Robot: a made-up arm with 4 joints.
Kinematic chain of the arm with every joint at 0, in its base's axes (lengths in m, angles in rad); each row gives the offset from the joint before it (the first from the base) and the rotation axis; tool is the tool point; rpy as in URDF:
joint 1: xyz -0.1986 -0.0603 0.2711 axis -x
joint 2: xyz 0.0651 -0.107 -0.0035 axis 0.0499 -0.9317 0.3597
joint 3: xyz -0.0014 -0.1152 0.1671 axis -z
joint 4: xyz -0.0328 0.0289 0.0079 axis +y
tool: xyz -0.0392 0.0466 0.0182 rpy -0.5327 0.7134 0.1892
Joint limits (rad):
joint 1: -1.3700..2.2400
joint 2: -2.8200..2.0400
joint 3: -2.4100..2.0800
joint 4: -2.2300..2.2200
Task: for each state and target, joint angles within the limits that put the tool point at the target. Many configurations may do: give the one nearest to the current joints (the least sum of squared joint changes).
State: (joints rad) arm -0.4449 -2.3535 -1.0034 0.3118
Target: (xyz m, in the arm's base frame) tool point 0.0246 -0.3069 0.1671
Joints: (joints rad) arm -0.1640 -2.7591 -0.3474 0.0869
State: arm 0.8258 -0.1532 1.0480 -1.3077
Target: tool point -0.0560 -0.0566 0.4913
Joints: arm 0.9158 0.0178 1.6700 -1.4051
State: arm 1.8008 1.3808 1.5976 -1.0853
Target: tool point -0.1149 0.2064 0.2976
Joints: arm 2.2393 0.5773 2.0800 -0.6512
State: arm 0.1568 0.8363 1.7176 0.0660
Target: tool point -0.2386 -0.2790 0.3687
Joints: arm -0.3705 1.0699 1.5835 0.0051
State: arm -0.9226 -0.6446 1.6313 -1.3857
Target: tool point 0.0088 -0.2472 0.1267
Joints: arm -0.8911 -0.7901 2.0382 -1.1734
